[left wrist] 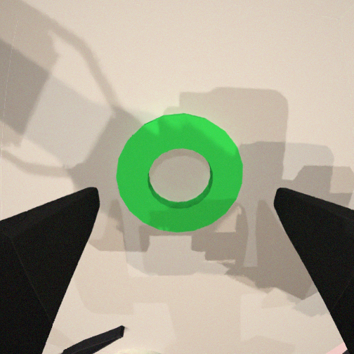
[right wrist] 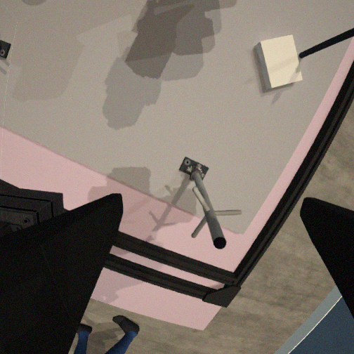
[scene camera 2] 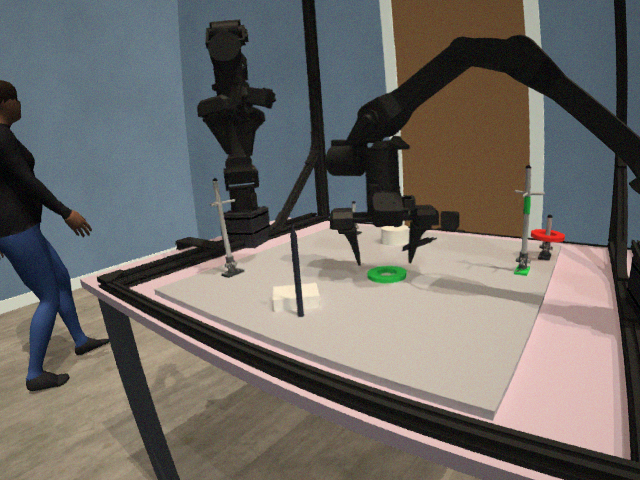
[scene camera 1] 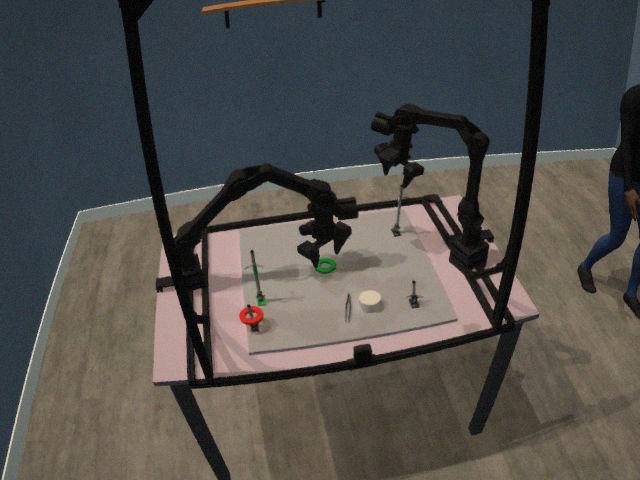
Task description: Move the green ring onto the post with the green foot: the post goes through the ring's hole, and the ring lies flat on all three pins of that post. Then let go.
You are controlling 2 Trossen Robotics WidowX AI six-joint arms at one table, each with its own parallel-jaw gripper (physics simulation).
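The green ring lies flat on the grey mat. My left gripper is open, pointing down low over the ring; its fingertips stand to either side, a little above it, with gaps in the left wrist view. The post with the green foot stands upright with no ring on it. It has pins near its top and a green band below them; its foot is on the mat. My right gripper is open and empty, high near the tall dark-footed post.
The red ring sits on a short post beside the green-footed one. A tall post, a short post, a round cream block, dark tweezers, a cream box and a leaning dark rod stand around.
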